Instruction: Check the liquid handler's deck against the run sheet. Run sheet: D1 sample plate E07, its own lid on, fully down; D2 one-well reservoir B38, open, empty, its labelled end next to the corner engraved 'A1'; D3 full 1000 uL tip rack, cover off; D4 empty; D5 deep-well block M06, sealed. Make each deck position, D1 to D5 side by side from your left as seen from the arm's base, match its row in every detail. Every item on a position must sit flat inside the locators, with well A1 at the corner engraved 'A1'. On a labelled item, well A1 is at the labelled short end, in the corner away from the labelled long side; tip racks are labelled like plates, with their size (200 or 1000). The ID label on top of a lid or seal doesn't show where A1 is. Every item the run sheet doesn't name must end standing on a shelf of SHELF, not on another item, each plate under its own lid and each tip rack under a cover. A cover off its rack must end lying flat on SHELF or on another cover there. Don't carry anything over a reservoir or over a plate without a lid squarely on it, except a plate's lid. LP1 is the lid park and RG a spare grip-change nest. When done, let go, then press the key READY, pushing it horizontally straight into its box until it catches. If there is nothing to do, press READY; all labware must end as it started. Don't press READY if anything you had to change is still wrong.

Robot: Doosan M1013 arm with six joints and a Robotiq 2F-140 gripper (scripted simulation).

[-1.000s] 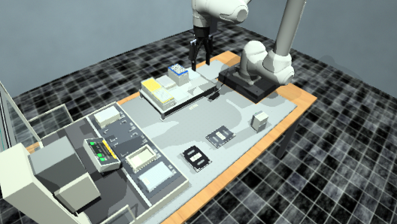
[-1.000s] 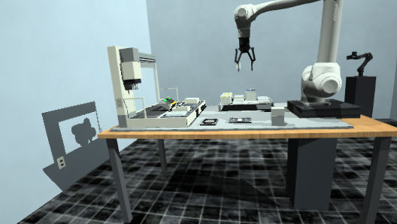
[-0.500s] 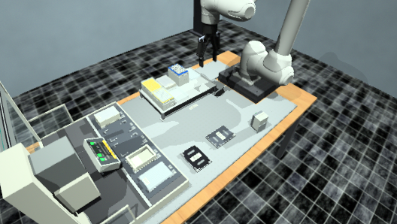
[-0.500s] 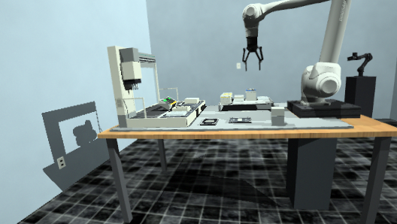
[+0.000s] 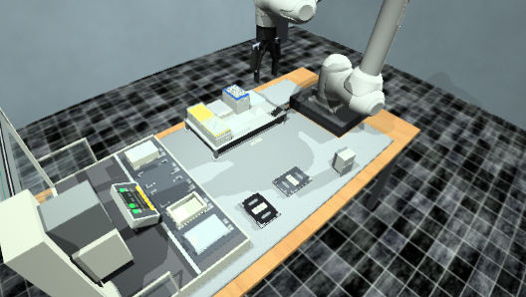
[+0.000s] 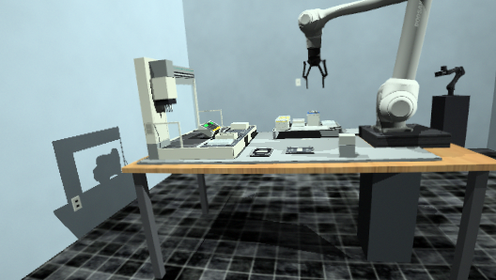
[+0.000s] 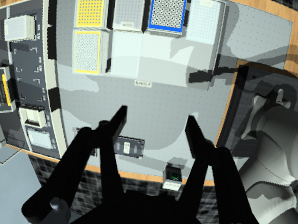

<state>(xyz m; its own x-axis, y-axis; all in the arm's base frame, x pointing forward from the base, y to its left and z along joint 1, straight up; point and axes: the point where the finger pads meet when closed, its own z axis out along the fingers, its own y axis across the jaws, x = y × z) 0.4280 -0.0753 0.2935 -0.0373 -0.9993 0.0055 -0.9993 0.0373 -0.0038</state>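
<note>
Right now the blue-rimmed tip rack is 220 mm below my hand, 210 mm to the right of it and 10 mm behind it. Round my hand: clear cover: 230 mm below, 220 mm ahead, 90 mm to the right; then yellow-rimmed tip rack: 250 mm below, 220 mm ahead, 80 mm to the right; then shelf: 290 mm below, 150 mm to the right, 60 mm ahead.
</note>
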